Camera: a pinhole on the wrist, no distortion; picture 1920 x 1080 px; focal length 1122.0 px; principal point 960.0 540.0 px. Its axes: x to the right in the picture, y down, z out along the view. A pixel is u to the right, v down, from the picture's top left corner.
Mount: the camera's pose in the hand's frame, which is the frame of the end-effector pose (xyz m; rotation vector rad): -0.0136 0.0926 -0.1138 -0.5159 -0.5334 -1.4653
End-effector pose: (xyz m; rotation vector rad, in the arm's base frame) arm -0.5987 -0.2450 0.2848 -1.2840 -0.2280 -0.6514
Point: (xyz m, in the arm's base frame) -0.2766 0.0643 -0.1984
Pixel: 559.6 442.2
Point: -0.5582 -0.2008 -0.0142
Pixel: outside the picture
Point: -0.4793 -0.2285 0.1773
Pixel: 1185.5 975.8
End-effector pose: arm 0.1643 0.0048 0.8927 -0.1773 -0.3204 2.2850
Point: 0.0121 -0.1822 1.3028
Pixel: 1793.7 454.3
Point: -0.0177 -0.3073 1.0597
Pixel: 1176.0 280.5
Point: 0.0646 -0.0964 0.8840
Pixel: 1396.6 590.6
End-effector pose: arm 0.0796 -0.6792 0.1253 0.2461 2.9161 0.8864
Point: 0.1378 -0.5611 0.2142
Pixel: 1147.4 332.1
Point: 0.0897 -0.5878 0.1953
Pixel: 1532.4 749.8
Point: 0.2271 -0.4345 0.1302
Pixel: 1191.1 214.1
